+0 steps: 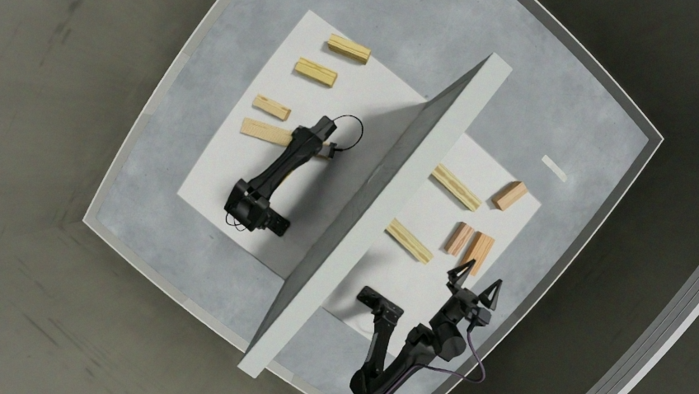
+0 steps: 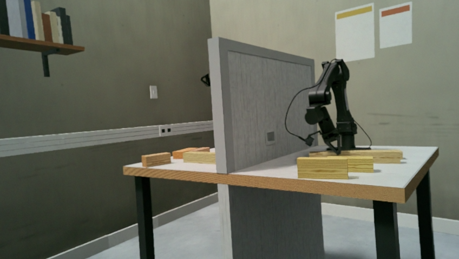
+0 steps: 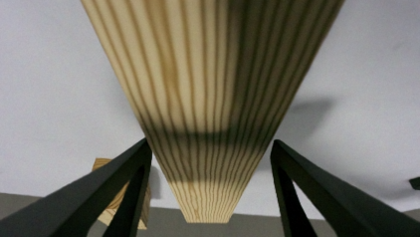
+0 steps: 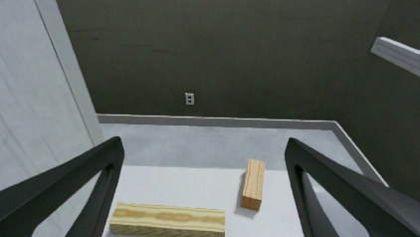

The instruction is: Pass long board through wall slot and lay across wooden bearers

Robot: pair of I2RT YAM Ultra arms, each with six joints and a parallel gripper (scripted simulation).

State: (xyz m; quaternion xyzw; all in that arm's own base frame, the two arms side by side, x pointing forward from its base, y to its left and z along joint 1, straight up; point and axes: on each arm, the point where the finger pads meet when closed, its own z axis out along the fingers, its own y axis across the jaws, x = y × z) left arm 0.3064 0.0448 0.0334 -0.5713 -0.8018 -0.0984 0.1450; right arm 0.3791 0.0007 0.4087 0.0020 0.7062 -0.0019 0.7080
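The long board lies 50 mm to the left of my left hand, 20 mm below it and 20 mm behind it. Also, from my left hand: offcut 740 mm to the right, 360 mm ahead, 10 mm below; then wooden bearer 530 mm to the right, 240 mm ahead, 10 mm below.
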